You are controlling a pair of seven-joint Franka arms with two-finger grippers.
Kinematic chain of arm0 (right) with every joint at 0, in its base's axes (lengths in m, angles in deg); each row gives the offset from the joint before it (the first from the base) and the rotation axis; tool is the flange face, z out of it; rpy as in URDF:
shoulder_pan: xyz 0 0 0.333 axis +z
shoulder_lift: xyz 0 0 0 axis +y
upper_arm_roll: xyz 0 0 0.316 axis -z
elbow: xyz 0.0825 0 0 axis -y
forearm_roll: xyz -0.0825 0 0.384 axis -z
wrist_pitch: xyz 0 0 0 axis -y
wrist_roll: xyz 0.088 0 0 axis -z
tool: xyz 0 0 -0.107 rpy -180 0 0
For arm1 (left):
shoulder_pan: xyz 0 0 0.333 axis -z
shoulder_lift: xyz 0 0 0 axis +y
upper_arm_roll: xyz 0 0 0.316 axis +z
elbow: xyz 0.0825 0 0 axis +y
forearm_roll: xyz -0.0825 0 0.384 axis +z
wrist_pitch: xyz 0 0 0 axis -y
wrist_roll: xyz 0.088 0 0 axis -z
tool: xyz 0 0 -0.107 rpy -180 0 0
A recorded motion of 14 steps. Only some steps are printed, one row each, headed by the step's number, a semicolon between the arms.
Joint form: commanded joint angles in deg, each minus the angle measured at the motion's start. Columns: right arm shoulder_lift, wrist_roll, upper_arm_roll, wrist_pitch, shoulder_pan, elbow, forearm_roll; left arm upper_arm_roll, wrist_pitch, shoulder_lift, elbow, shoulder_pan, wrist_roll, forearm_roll.
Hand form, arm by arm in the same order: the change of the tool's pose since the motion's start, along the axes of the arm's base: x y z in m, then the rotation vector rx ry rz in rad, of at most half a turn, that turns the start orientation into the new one. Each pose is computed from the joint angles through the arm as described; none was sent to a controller.
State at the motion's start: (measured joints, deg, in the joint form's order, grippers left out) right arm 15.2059 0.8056 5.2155 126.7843 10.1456 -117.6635 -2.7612; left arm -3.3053 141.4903 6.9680 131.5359 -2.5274 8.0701 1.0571
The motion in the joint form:
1: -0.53 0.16 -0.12 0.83 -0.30 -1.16 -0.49; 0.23 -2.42 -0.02 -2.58 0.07 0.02 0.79
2: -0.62 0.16 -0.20 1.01 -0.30 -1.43 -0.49; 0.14 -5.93 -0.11 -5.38 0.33 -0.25 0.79
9: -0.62 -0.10 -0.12 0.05 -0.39 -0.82 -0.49; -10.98 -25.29 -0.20 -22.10 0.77 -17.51 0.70
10: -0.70 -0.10 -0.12 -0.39 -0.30 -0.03 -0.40; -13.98 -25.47 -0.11 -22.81 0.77 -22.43 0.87
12: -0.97 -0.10 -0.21 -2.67 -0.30 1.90 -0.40; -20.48 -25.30 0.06 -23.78 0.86 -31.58 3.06
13: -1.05 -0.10 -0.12 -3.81 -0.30 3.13 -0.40; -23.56 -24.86 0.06 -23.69 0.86 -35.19 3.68
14: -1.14 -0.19 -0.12 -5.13 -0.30 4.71 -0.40; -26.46 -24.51 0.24 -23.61 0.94 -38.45 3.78
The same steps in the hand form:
1: -0.0043 -0.0022 -0.0020 0.0071 -0.0029 -0.0125; 0.0105 0.0016 0.0149 0.0106 -0.0033 -0.0070
2: -0.0054 -0.0015 -0.0028 0.0074 -0.0028 -0.0113; 0.0194 -0.0014 0.0308 0.0118 0.0074 -0.0071
9: -0.0038 -0.0029 0.0003 0.0076 0.0032 -0.0092; 0.0452 -0.1147 0.1350 -0.0090 0.0490 0.1022
10: -0.0004 -0.0016 0.0063 0.0076 -0.0043 -0.0061; 0.0403 -0.1439 0.1407 -0.0167 0.0414 0.1350
12: 0.0052 0.0003 0.0201 0.0097 -0.0027 -0.0031; 0.0241 -0.2054 0.1500 -0.0107 0.0132 0.1651
13: 0.0093 0.0001 0.0285 0.0104 -0.0056 -0.0037; 0.0126 -0.2335 0.1516 -0.0146 0.0036 0.1700
14: 0.0144 0.0009 0.0395 0.0120 -0.0117 -0.0010; 0.0002 -0.2606 0.1515 -0.0247 0.0029 0.1742

